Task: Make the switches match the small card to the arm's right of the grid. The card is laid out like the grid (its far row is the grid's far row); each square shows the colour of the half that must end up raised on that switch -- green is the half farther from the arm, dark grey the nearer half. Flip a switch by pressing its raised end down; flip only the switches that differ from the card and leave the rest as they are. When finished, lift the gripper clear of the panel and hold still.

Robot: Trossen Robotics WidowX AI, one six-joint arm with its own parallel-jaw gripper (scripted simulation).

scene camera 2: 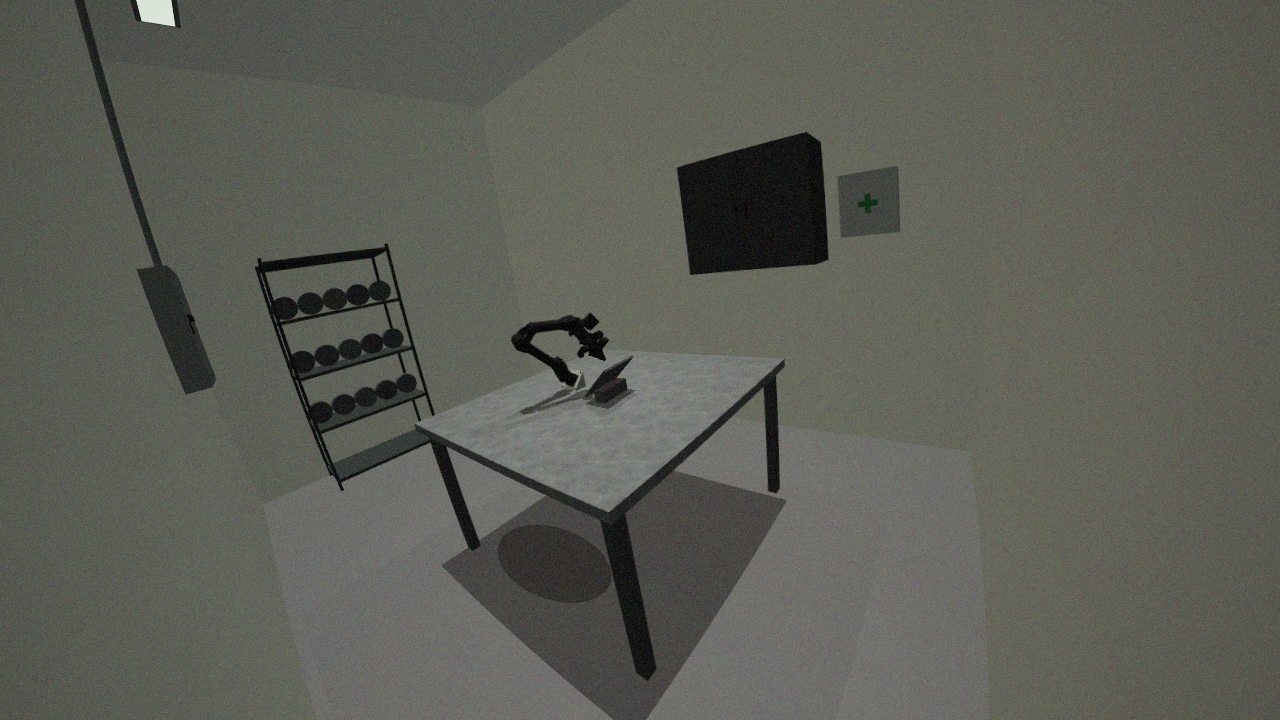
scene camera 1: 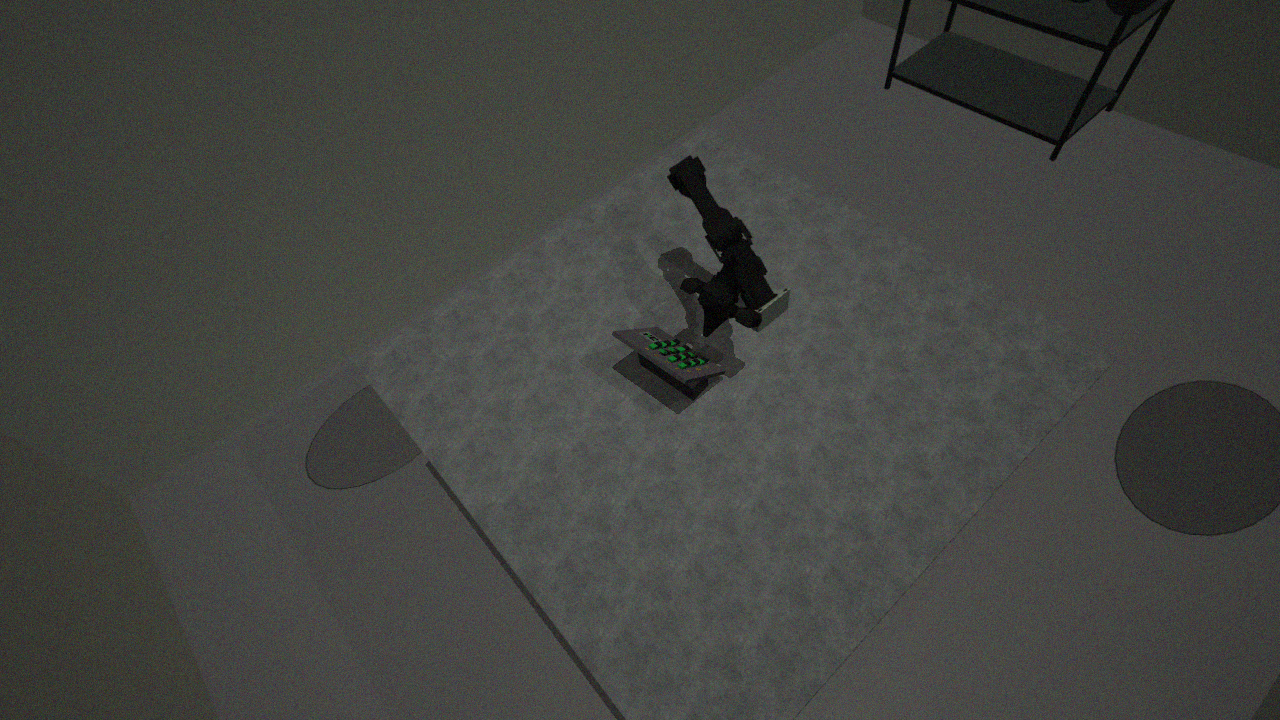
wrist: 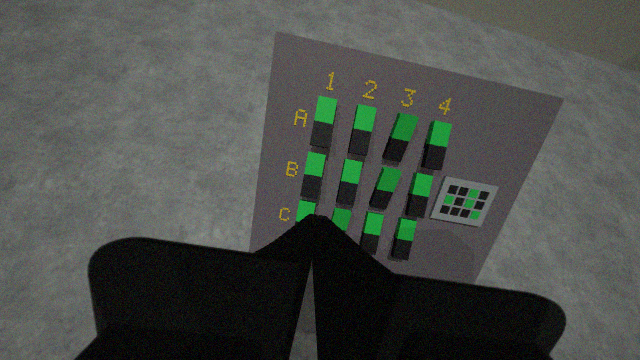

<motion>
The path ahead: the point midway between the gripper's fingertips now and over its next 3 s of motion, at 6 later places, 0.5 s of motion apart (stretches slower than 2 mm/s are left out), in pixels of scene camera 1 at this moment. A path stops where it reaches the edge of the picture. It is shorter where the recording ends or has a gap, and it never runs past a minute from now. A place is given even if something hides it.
My gripper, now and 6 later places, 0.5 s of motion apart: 705, 336; 699, 351; 696, 357; 696, 359; 696, 360; 695, 360; 699, 356
</motion>
